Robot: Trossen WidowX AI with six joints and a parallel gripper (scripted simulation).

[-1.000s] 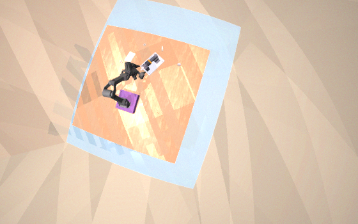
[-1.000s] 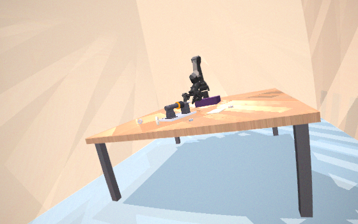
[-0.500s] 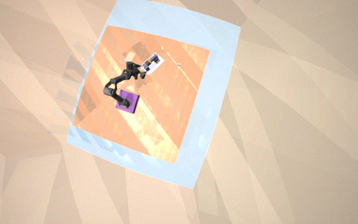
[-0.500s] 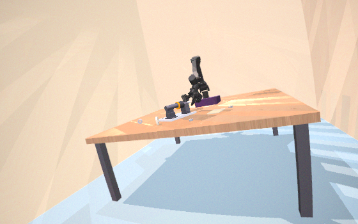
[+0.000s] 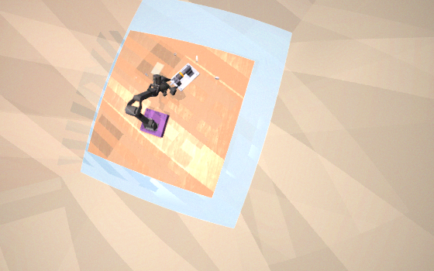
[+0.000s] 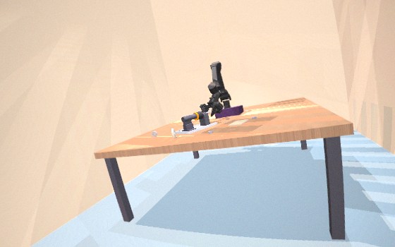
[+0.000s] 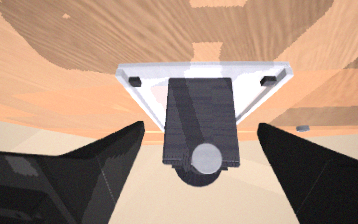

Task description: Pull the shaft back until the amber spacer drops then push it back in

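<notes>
The shaft is 4 cm ahead of my gripper tip, 3 cm to the right of it and 2 cm above it. Also, from my gripper tip: white peg 28 cm ahead, 12 cm to the right, 3 cm below; then amber spacer 8 cm ahead, 5 cm to the right, 2 cm above; then flat white sheet 22 cm to the left, 12 cm ahead, 5 cm below.
</notes>
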